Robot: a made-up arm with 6 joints.
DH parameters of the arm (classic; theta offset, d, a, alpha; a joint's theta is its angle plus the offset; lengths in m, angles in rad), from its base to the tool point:
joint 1: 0 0.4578 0 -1.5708
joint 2: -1.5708 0 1.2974 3.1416
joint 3: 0 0 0 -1.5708
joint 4: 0 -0.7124 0 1.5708
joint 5: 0 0.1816 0 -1.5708
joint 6: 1.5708 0 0 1.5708
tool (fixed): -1.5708 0 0 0
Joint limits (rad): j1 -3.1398..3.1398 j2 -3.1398..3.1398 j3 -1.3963..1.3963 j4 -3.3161..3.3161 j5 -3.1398..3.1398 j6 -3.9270..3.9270
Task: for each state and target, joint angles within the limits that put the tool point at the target. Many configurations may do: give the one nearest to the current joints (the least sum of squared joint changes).
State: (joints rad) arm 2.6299 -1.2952 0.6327 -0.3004 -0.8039 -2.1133
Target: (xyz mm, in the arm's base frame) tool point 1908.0 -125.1 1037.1
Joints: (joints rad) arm 2.9820 -1.3810 1.3090 -0.1445 -0.8039 -2.1133
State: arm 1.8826 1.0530 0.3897 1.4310 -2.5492 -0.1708
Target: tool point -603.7 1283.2 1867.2
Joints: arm 2.0235 0.6530 0.9463 1.4691 -2.5492 -0.1708
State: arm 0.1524 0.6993 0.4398 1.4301 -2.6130 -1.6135
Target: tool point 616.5 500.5 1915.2
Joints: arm 0.6867 0.0594 0.0325 1.5500 -2.6130 -1.6135
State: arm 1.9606 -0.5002 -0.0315 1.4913 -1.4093 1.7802
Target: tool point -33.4 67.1 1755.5
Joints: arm 1.9986 -0.5163 -0.5333 1.5848 -1.4093 1.7802
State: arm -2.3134 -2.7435 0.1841 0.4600 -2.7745 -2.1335
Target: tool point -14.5 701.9 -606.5
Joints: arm -1.8011 -3.1378 -0.3997 0.2830 -2.7745 -2.1335
